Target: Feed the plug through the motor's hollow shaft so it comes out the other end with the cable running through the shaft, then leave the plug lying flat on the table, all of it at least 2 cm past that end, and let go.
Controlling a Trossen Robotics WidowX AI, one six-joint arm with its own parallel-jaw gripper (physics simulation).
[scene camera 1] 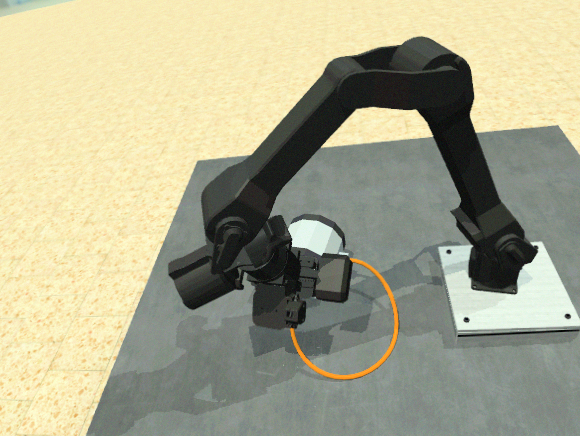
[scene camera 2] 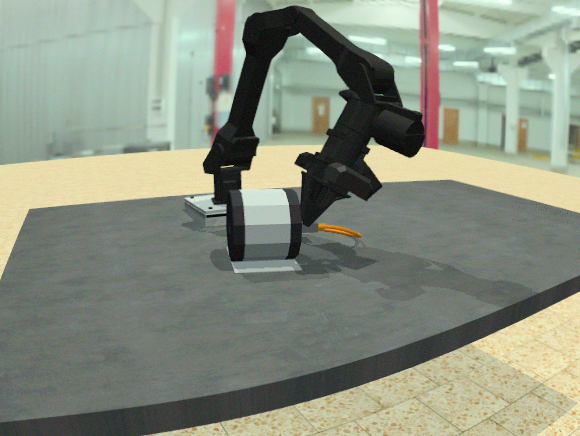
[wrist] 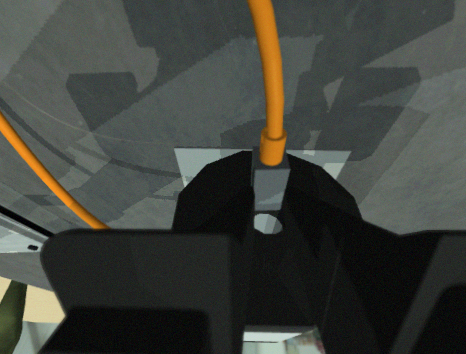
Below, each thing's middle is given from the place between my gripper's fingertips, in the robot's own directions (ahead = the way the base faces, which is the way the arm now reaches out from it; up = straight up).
Scene:
Right now the grey plug (wrist: 269, 182) is 10 mm to the left of my hand.

